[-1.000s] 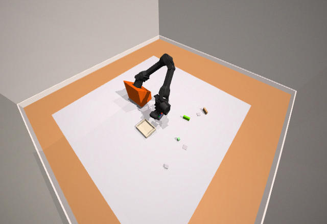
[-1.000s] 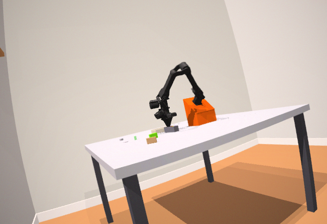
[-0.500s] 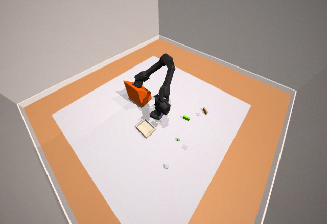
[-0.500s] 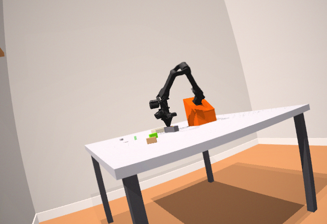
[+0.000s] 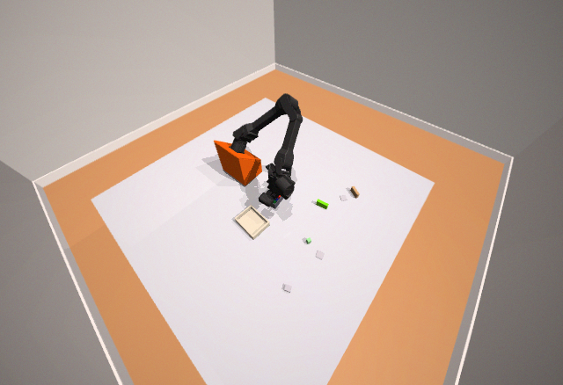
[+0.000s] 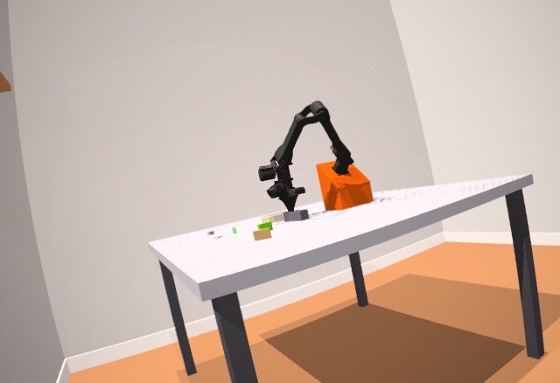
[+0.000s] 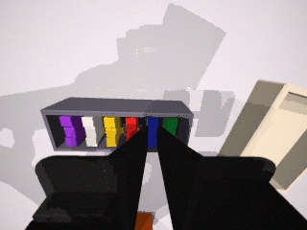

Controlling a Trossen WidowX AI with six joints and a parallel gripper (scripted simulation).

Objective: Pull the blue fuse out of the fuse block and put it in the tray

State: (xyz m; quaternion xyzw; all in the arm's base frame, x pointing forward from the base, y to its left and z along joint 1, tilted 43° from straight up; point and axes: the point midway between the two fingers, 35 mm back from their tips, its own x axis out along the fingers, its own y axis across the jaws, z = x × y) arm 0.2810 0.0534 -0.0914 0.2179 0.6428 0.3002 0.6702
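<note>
Right now the green fuse is 20 mm to the right of my gripper tip and 10 mm below it. Also, from my gripper tip: yellow fuse 10 mm behind, 40 mm to the left, 10 mm below; red fuse 20 mm to the left, 10 mm below; blue fuse 10 mm below.
</note>
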